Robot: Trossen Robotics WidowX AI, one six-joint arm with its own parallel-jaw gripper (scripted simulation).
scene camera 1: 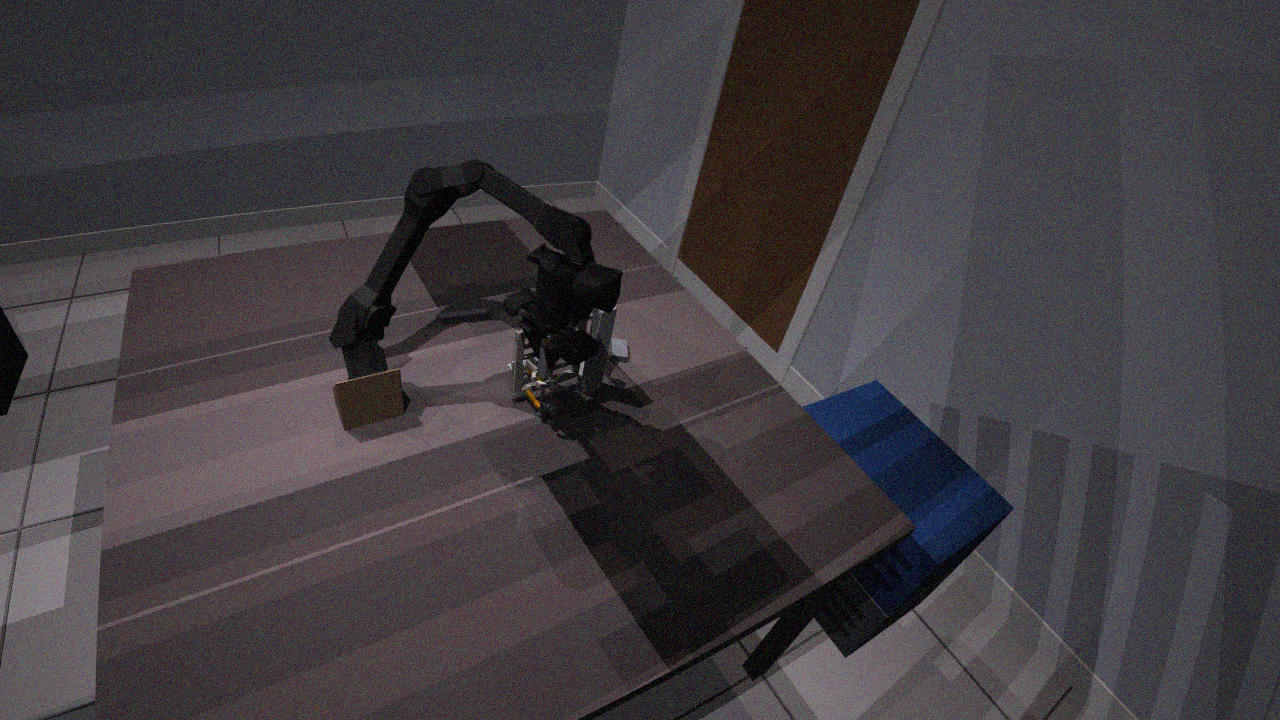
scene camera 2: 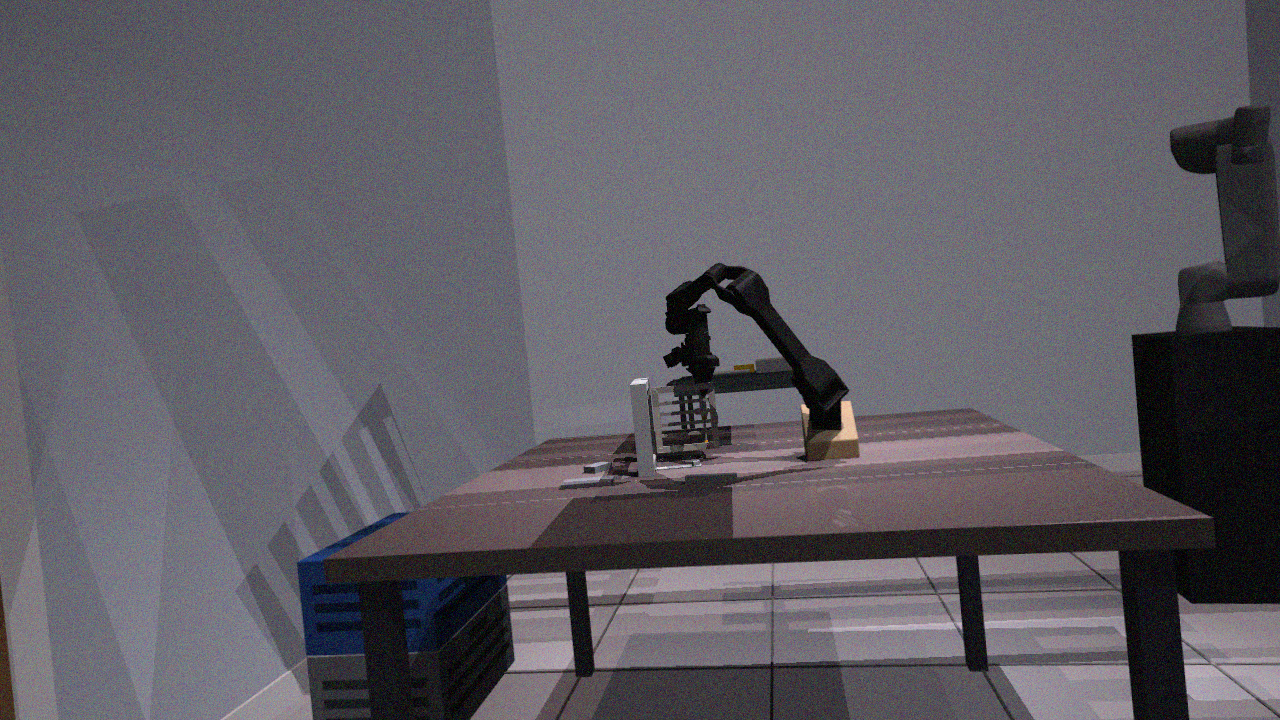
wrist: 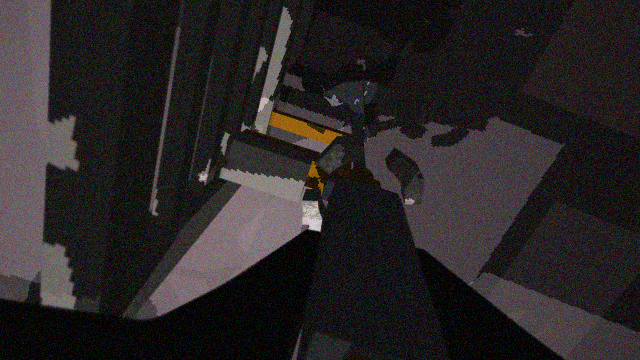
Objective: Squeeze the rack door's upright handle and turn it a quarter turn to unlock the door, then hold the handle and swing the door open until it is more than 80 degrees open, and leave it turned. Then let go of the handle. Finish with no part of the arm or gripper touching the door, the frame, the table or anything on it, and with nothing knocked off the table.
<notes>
In view: the gripper [scene camera 1: 545, 362] and a slatted rack door [wrist: 103, 252].
The gripper is seen too in scene camera 2 [scene camera 2: 702, 395] and in the wrist view [wrist: 361, 253].
</notes>
